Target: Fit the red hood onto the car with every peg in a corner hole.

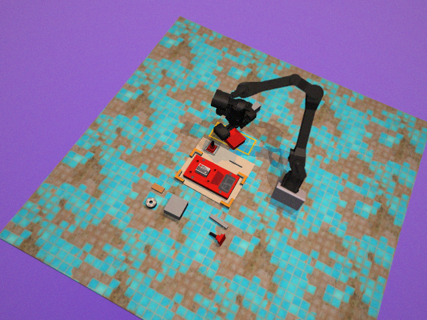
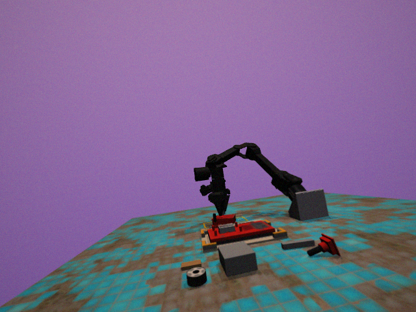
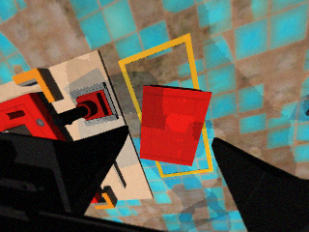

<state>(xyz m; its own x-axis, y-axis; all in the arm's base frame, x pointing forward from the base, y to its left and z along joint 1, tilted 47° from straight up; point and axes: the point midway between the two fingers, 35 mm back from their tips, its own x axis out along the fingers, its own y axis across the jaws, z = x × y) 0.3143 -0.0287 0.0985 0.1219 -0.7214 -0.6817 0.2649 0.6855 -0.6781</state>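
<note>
Now: the hood 20 mm below my gripper tip. From my gripper tip the other things lie so: black-and-white wheel (430 mm to the left, 90 mm ahead, 30 mm below); grey engine block (220 mm to the left, 10 mm below).
</note>
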